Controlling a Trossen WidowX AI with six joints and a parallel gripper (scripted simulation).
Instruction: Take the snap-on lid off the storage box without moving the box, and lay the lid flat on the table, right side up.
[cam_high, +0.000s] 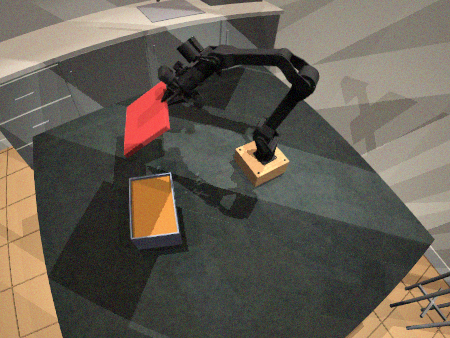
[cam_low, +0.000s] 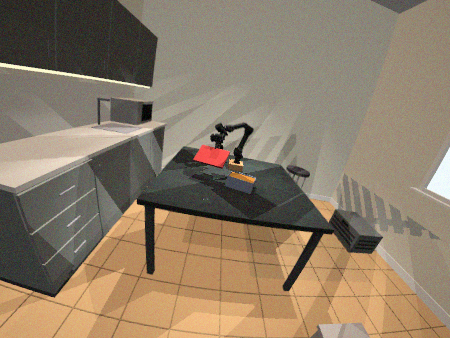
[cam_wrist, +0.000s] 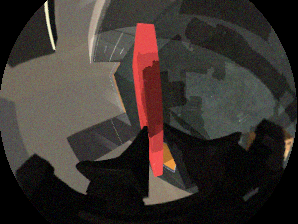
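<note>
Now: the lid 7 cm ahead of my gripper tip, 2 cm to the right of it and 4 cm below it. From my gripper tip the other things lie so: storage box 17 cm ahead, 24 cm to the left, 18 cm below.
</note>
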